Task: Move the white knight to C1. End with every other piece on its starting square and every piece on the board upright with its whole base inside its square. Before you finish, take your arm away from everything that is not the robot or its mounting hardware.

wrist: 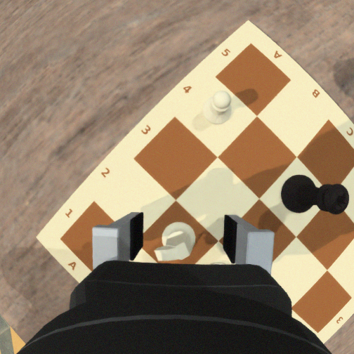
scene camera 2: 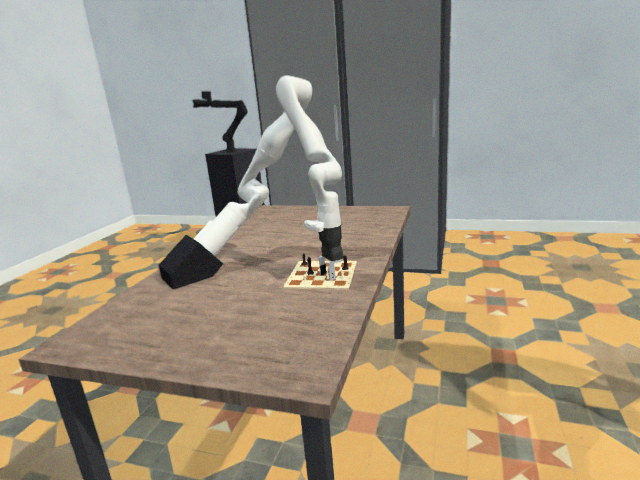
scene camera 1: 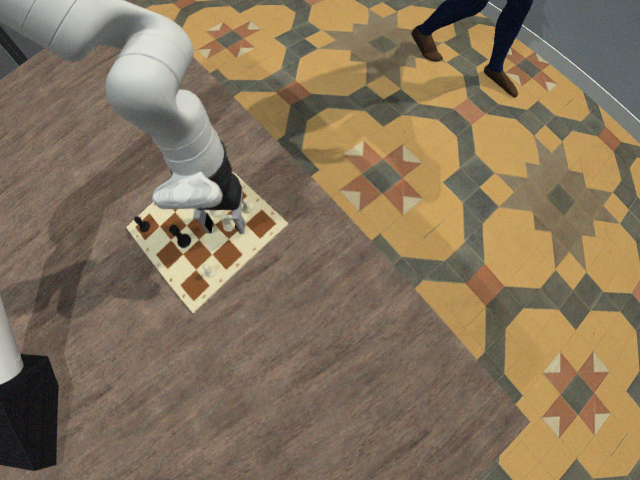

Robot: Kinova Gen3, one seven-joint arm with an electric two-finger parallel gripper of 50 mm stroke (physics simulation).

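Places are measured from the arm's base along level axes (x up, y left, z back), in metres.
Pixels of known places: gripper, between the fingertips: (scene camera 2: 327, 276) (scene camera 1: 226, 227); arm's base, origin of its link: (scene camera 2: 204, 249).
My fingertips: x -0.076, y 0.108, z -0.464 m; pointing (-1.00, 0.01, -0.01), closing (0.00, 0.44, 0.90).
Observation:
For each thing: its top centre in the pictures, then the offset to it from my fingertips.
- white knight, centre of its top: (scene camera 1: 223, 216) dx +0.034, dy +0.004, dz -0.006 m
- white pawn, centre of its top: (scene camera 1: 205, 266) dx +0.026, dy -0.061, dz +0.051 m
- tall black piece, centre of its top: (scene camera 1: 171, 226) (scene camera 2: 308, 256) dx +0.058, dy +0.011, dz +0.079 m
- small black piece, centre of its top: (scene camera 1: 134, 217) dx +0.038, dy +0.072, dz +0.145 m
- white piece, centre of its top: (scene camera 1: 244, 200) dx +0.026, dy +0.021, dz -0.047 m
- more black piece, centre of its top: (scene camera 2: 344, 254) dx +0.047, dy +0.094, dz -0.016 m
The white knight (wrist: 175, 242) (scene camera 1: 227, 224) stands upright on brown square B2 of the chessboard (wrist: 249, 31) (scene camera 1: 193, 306) (scene camera 2: 353, 268). My gripper (wrist: 183, 230) (scene camera 1: 223, 223) (scene camera 2: 326, 268) is open, pointing down, with one finger on each side of the knight. A gap shows on both sides, wider on the right in the wrist view. In scene camera 2 a finger hides the knight. Square C1 is hidden behind the gripper in scene camera 1 and does not show in the wrist view.
A white pawn (wrist: 219, 107) (scene camera 1: 208, 270) stands on A4. A tall black piece (wrist: 300, 193) (scene camera 1: 183, 239) (scene camera 2: 310, 266) stands on C4. A small black piece (scene camera 1: 143, 225) stands on E5, another white piece (scene camera 1: 245, 206) on B1. One more black piece (scene camera 2: 345, 262) is beyond the gripper.

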